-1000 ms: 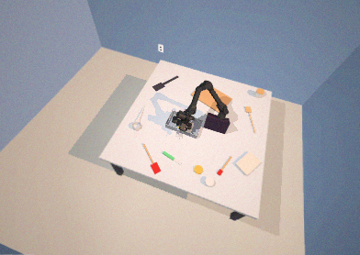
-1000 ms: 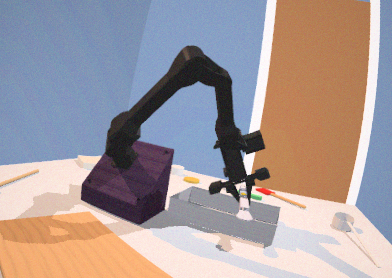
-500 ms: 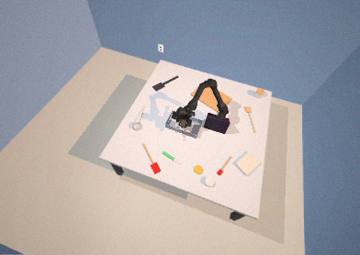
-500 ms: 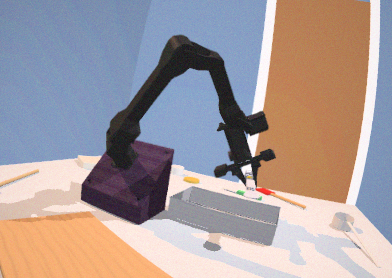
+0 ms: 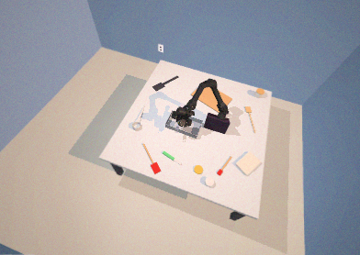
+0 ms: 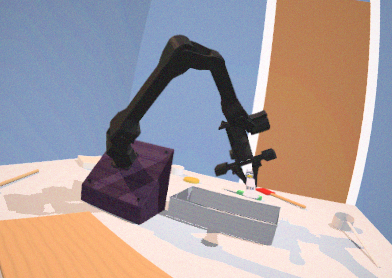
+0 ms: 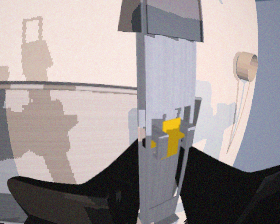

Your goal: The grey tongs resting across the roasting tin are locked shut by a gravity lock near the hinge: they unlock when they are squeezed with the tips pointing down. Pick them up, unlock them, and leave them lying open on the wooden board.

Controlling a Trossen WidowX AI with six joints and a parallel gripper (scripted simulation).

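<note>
The yellow lock piece is 2 cm behind my gripper tip, 2 cm to the left of it and 3 cm above it. The rest, counted from my gripper tip: green tool 6 cm behind, 29 cm to the left, 10 cm below; then red spatula 11 cm ahead, 36 cm to the left, 10 cm below; then grey roasting tin 6 cm behind, 5 cm to the right, 8 cm below.
</note>
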